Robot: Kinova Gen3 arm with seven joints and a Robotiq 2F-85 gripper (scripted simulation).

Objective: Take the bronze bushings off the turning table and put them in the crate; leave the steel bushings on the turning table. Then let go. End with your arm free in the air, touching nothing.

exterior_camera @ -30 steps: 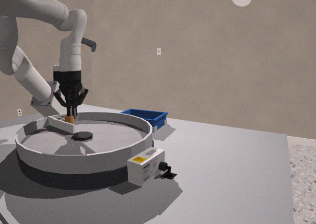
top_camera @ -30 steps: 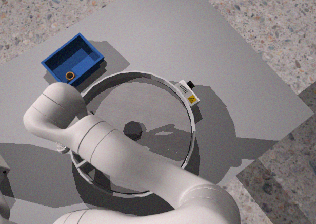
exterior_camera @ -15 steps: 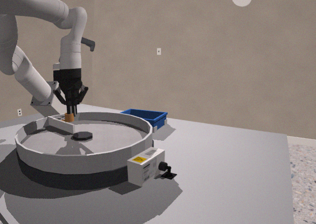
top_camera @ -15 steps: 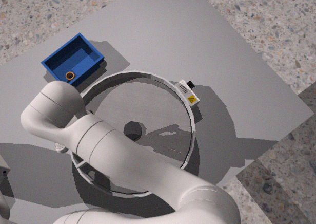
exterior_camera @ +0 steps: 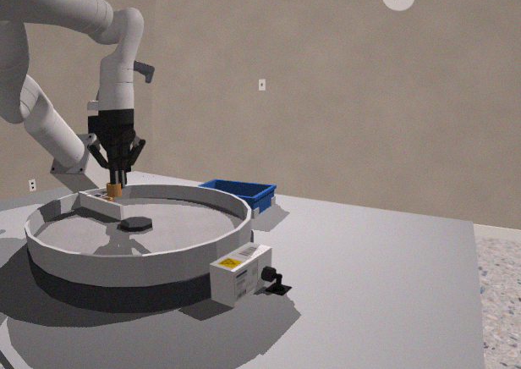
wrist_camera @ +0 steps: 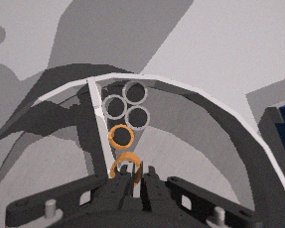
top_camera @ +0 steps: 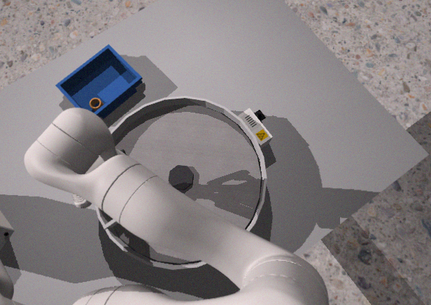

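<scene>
Now: the blue crate 320 mm to the left of my hand, 100 mm below it and 80 mm ahead of it. From my hand the other things lie so: round turning table 90 mm ahead, 70 mm below, 40 mm to the right.
</scene>
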